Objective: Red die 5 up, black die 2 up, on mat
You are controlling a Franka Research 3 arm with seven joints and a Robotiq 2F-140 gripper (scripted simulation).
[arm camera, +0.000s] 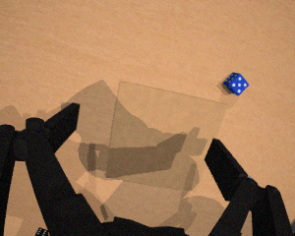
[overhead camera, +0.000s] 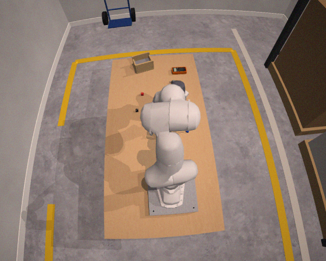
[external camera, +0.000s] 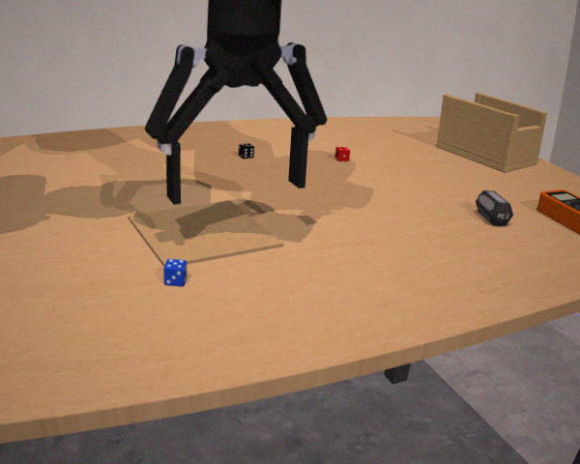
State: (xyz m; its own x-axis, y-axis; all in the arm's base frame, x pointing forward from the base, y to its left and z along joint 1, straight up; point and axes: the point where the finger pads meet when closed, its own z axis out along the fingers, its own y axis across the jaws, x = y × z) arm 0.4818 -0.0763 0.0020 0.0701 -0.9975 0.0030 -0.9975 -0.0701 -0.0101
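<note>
The red die lies 27 cm ahead of my hand, 25 cm to the left of it and 6 cm below it. The rest, counted from my hand: thin tan mat (3 cm behind, 3 cm to the left, 6 cm below); then black die (12 cm ahead, 30 cm to the left, 6 cm below); then blue die (9 cm behind, 8 cm to the right, 6 cm below).
</note>
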